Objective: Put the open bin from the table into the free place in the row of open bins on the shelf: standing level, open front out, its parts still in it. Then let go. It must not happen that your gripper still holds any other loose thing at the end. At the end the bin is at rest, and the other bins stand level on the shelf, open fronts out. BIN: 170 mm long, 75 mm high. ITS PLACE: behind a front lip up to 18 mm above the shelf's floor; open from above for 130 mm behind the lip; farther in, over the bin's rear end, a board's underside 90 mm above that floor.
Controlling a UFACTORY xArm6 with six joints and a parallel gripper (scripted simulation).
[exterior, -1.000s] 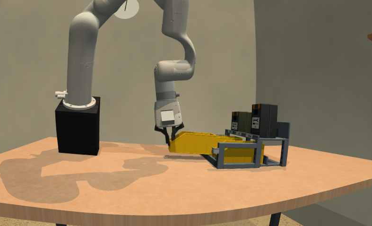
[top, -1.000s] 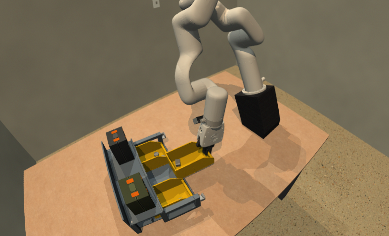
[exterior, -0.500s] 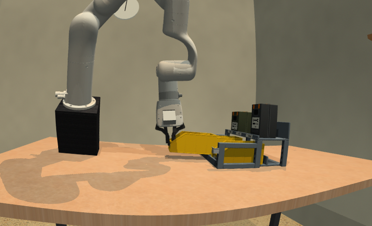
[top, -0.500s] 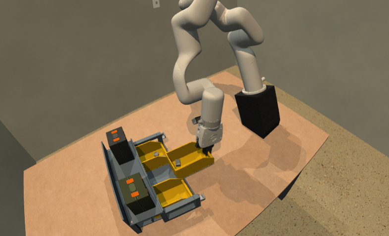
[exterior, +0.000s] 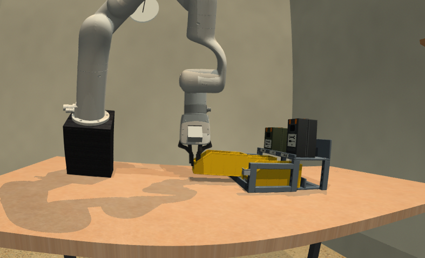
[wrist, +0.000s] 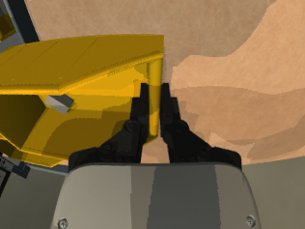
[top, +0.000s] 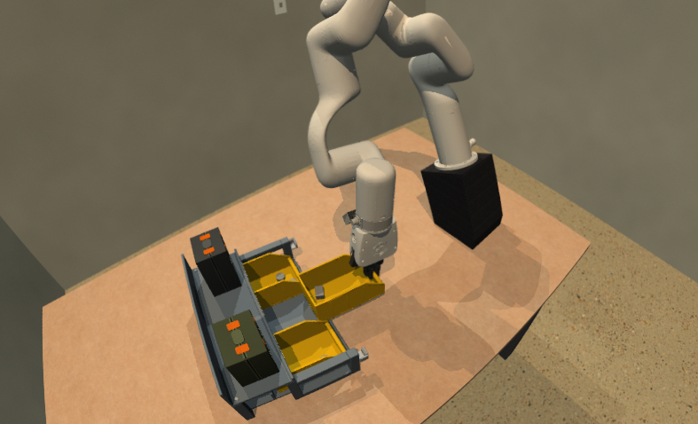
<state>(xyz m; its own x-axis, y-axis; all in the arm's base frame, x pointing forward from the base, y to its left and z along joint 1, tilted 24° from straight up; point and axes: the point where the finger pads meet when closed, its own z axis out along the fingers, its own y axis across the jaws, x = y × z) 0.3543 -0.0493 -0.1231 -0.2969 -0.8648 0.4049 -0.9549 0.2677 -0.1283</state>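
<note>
The shelf lip lies 140 mm ahead of my hand, 40 mm to the right of it and 60 mm below it. The rest, counted from my hand: black box (280 mm ahead, 210 mm to the right, 90 mm above); then olive box (350 mm ahead, 10 mm to the left, 80 mm above).
</note>
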